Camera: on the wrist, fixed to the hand. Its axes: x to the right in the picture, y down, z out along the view.
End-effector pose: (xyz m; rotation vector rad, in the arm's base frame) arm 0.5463 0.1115 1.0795 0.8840 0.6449 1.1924
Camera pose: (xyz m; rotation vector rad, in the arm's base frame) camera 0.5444 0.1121 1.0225 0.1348 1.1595 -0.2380
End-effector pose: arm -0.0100 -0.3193 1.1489 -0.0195 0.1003 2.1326
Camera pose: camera 0.0301 -0.2976 1.1146 -0.1381 0.1760 0.5266
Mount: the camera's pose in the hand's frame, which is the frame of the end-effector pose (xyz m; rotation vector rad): -0.0013 -0.0476 -0.0314 0.0895 0.1338 -1.5993
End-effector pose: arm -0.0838 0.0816 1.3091 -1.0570 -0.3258 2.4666
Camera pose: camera -0.0459 0.1241 1.3064 -0.4813 -0.6543 0.9490
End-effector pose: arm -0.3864 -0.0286 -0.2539 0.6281 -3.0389 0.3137
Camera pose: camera -0.3670 -0.0646 -0.2141 2.4173 -1.5317 0.3277
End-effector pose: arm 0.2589 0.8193 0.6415 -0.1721 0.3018 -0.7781
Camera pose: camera 0.2161 0.7855 0.6246 -0.2677 0.2098 -2.3890
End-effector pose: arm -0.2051 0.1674 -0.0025 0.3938 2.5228 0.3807
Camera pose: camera -0.2310 0.1175 0.0069 -1.5628 2.1421 -0.3532
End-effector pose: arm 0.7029 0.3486 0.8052 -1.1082 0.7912 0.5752
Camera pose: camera 0.7295 0.3024 0.8256 -1.3254 -0.1263 -0.8739
